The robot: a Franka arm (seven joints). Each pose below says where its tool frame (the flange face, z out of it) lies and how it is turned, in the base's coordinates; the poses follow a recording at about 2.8 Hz.
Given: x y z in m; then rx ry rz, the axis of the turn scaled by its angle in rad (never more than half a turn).
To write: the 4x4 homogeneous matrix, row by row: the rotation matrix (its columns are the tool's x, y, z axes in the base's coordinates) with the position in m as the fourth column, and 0 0 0 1 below. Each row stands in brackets. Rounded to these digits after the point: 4 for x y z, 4 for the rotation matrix.
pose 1, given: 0.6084 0.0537 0.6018 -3.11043 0.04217 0.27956
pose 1, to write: [[0.9836 -0.0285 -0.1780 0.6084], [-0.0252 -0.9995 0.0207 0.0537], [-0.1785 -0.0158 -0.9838 0.6018], [0 0 0 1]]
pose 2, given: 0.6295 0.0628 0.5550 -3.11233 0.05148 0.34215
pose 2, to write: [[0.9756 -0.0338 -0.2170 0.6295], [-0.0316 -0.9994 0.0136 0.0628], [-0.2173 -0.0064 -0.9761 0.5550], [0 0 0 1]]
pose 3, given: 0.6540 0.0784 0.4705 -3.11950 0.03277 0.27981
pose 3, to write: [[0.9838 -0.0217 -0.1778 0.6540], [-0.0200 -0.9997 0.0112 0.0784], [-0.1780 -0.0075 -0.9840 0.4705], [0 0 0 1]]
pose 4, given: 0.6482 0.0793 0.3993 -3.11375 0.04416 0.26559
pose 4, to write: [[0.9852 -0.0295 -0.1691 0.6482], [-0.0268 -0.9995 0.0186 0.0793], [-0.1695 -0.0138 -0.9854 0.3993], [0 0 0 1]]
